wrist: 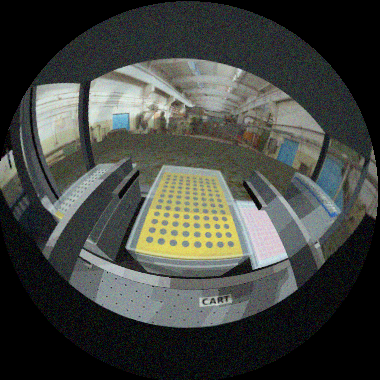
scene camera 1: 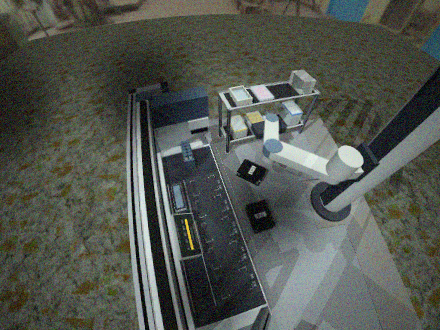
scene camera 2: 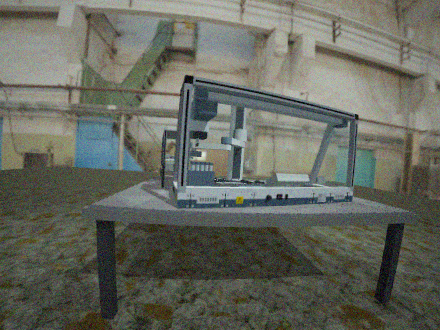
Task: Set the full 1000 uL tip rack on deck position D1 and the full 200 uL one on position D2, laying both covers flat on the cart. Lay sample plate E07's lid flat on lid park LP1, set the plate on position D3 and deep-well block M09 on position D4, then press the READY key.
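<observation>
A tip rack with a yellow top point(wrist: 187, 215) point(scene camera 1: 254, 118) stands on the cart's lower shelf; its clear walls, seemingly a cover, rise around the top. My gripper point(wrist: 193, 168) is open and empty, its fingers at either side above this rack. Left of it in the wrist view is a rack with a pale perforated top point(wrist: 82, 190) point(scene camera 1: 238, 127). Right of it lies a pink plate point(wrist: 262, 232). A clear box with a blue edge point(wrist: 315, 200) point(scene camera 1: 291, 112) is farther right. Labels on racks and plates are unreadable. The deck point(scene camera 1: 217, 250) shows its position marks.
The cart's upper shelf bears a pale open box point(scene camera 1: 240, 95), another pink plate point(scene camera 1: 261, 92) and a grey block point(scene camera 1: 302, 80). Two black parks point(scene camera 1: 244, 175) point(scene camera 1: 255, 226) lie between deck and arm base. A frame point(scene camera 2: 270, 92) spans the deck; a blue tube block point(scene camera 1: 187, 152) stands at its end.
</observation>
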